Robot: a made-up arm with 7 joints. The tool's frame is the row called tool. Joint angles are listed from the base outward.
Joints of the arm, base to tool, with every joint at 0 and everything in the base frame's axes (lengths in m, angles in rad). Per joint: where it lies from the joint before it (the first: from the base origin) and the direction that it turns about. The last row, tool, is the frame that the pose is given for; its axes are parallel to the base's.
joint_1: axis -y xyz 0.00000 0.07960 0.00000
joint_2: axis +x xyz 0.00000 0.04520 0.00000
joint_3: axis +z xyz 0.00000 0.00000 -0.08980
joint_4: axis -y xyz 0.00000 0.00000 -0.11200
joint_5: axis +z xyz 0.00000 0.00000 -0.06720
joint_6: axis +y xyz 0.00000 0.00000 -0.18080
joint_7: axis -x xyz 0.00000 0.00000 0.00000
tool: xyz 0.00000 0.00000 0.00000
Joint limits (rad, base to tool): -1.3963..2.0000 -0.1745..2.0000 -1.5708..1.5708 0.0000..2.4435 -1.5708..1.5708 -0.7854..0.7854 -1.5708..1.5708
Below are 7 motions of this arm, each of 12 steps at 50 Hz.
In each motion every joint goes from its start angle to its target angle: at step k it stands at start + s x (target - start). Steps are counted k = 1, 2, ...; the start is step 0. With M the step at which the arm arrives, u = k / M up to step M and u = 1 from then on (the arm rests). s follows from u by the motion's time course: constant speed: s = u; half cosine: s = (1 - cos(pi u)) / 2; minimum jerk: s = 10 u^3 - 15 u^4 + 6 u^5.
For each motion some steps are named. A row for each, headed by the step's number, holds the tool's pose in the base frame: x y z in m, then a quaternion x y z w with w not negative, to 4 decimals.
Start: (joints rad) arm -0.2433 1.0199 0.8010 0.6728 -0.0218 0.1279 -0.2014
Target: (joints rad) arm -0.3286 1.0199 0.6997 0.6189 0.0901 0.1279 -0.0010
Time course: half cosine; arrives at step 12
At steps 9, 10, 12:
9: 0.0642 0.5178 -0.1573 0.5398 -0.2627 0.1310 0.7889
10: 0.0627 0.5176 -0.1592 0.5316 -0.2600 0.1284 0.7958
12: 0.0614 0.5174 -0.1609 0.5246 -0.2576 0.1263 0.8016

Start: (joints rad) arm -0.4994 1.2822 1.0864 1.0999 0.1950 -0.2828 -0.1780
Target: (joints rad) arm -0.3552 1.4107 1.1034 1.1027 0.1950 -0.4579 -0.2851
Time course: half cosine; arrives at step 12
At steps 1, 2, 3, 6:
1: 0.1376 0.4816 0.0379 0.6340 -0.6429 -0.0513 0.4267
2: 0.1383 0.4809 0.0410 0.6349 -0.6478 -0.0519 0.4178
3: 0.1393 0.4799 0.0461 0.6362 -0.6555 -0.0528 0.4034
6: 0.1427 0.4747 0.0689 0.6401 -0.6875 -0.0566 0.3383

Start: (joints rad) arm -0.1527 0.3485 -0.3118 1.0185 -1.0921 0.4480 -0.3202
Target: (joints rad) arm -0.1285 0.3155 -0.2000 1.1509 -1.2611 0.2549 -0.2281
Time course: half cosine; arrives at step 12
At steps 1, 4, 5, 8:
1: 0.1484 0.1772 -0.3602 0.4942 -0.2388 -0.5521 0.6276
4: 0.1568 0.1764 -0.3531 0.4896 -0.2620 -0.5550 0.6194
5: 0.1610 0.1761 -0.3492 0.4874 -0.2735 -0.5567 0.6146
8: 0.1736 0.1758 -0.3366 0.4815 -0.3067 -0.5633 0.5973

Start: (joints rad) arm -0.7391 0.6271 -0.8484 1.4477 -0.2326 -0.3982 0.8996
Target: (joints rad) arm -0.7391 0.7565 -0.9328 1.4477 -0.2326 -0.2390 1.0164
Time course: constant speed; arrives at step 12
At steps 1, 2, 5, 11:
1: -0.0809 0.1139 -0.3284 -0.5922 -0.1032 -0.5884 0.5408
2: -0.0824 0.1162 -0.3281 -0.5936 -0.0893 -0.5905 0.5395
5: -0.0868 0.1232 -0.3271 -0.5971 -0.0473 -0.5956 0.5352
11: -0.0955 0.1379 -0.3244 -0.6009 0.0371 -0.6012 0.5254

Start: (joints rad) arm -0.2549 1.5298 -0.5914 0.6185 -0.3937 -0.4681 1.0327
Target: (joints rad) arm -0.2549 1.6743 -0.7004 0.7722 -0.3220 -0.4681 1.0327
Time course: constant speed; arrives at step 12
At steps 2, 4, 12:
2: 0.0950 0.5234 -0.1198 -0.0211 0.3703 -0.6004 0.7085
4: 0.0985 0.5217 -0.1162 -0.0209 0.3732 -0.6065 0.7017
12: 0.1099 0.5138 -0.1028 -0.0243 0.3855 -0.6278 0.6758

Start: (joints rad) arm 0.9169 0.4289 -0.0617 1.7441 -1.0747 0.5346 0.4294
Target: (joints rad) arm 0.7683 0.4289 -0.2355 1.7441 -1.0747 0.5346 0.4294
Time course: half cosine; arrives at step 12
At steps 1, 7, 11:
1: 0.2685 0.1766 0.1008 0.5901 -0.6310 -0.1830 0.4692
7: 0.2824 0.1531 0.0665 0.5734 -0.6088 -0.2602 0.4827
11: 0.2876 0.1397 0.0451 0.5603 -0.5952 -0.3038 0.4893

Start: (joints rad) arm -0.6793 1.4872 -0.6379 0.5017 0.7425 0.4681 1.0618
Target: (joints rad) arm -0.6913 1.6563 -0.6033 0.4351 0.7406 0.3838 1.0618
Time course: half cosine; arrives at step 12
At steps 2, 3, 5, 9, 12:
2: 0.0109 0.5384 -0.1379 0.0634 0.3297 0.0195 0.9418
3: 0.0143 0.5404 -0.1324 0.0710 0.3273 0.0159 0.9421
5: 0.0239 0.5454 -0.1168 0.0924 0.3206 0.0056 0.9427
9: 0.0453 0.5534 -0.0827 0.1380 0.3060 -0.0176 0.9418
12: 0.0519 0.5550 -0.0723 0.1517 0.3016 -0.0249 0.9410

